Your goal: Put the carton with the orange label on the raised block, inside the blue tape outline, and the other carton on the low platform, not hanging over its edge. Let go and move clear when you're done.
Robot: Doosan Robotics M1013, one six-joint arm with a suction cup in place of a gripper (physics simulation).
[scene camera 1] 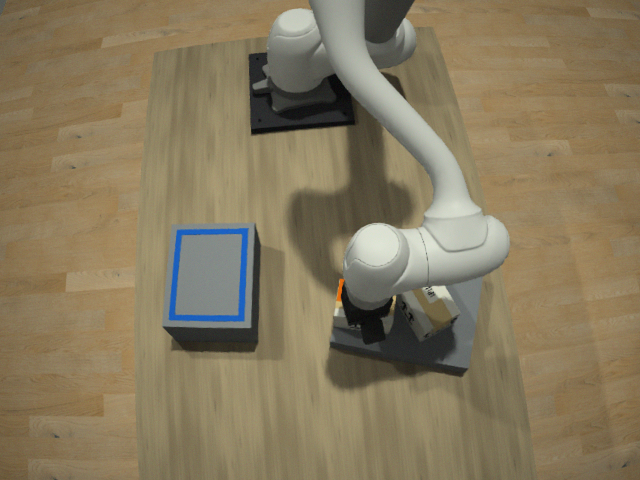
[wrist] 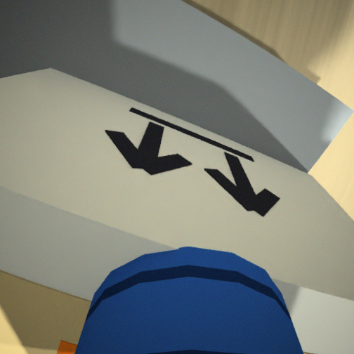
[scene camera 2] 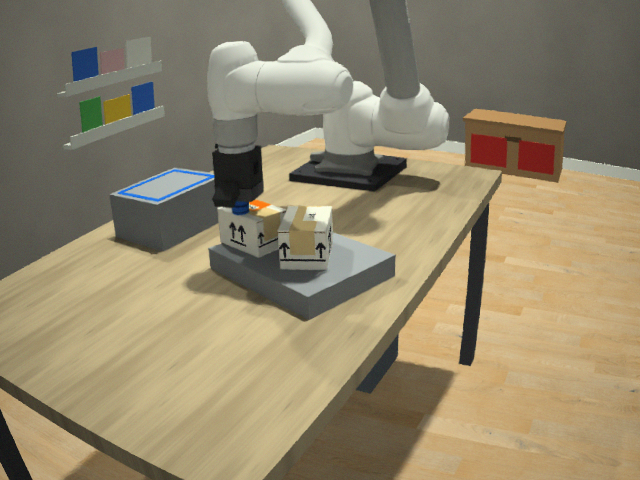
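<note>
The carton with the orange label (scene camera 1: 338, 315) (scene camera 2: 242, 229) (wrist: 75, 150) stands upright on the low platform (scene camera 1: 467, 320) (scene camera 2: 361, 258) (wrist: 165, 30), close to the platform's edge nearest the raised block. My suction cup (scene camera 2: 240, 208) (wrist: 190, 300) points down and touches the carton's top beside the orange label (scene camera 2: 260, 205), its blue bellows squeezed short. Whether suction holds does not show. The arm hides the cup in scene camera 1. The other carton (scene camera 1: 436, 310) (scene camera 2: 305, 232) stands upright beside it on the platform, turned at an angle. The raised block (scene camera 1: 214, 334) (scene camera 2: 136, 219) bears the blue tape outline (scene camera 1: 244, 273), with no carton on it.
The arm's black base plate (scene camera 1: 302, 124) (scene camera 2: 336, 178) is at the far end of the wooden table (scene camera 1: 206, 413) (scene camera 2: 155, 335). The arm's wrist reaches over both cartons. A brown cabinet (scene camera 2: 512, 124) and wall shelves (scene camera 2: 116, 126) are beyond the table.
</note>
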